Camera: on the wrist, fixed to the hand. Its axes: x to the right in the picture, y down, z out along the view.
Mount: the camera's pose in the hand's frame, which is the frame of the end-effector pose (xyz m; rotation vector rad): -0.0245 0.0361 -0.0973 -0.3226 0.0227 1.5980
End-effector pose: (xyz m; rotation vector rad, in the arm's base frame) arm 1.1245 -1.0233 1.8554 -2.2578 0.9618 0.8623
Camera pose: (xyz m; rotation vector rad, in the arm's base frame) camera 1.1170 -1.1003 1.9288 1.0265 -2.2681 -1.2859
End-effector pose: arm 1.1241 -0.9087 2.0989 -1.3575 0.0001 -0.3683
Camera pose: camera 1.0898 -0.9891 2.0379 -1.2669 1.1282 0.9965
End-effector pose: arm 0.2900 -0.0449 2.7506 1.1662 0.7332 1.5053
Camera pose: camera 0.1857 -0.0658 2.7429 -1.4579 0.6898 -2.6429
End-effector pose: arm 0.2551 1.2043 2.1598 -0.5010 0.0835 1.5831
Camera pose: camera 0.2457 1.1440 2.0724 0.6923 -0.2698 -2.9036
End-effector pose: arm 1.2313 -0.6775 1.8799 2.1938 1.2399 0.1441
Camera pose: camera 1.2080 -0.6669 1.9834 2.2941 -0.7347 0.8827
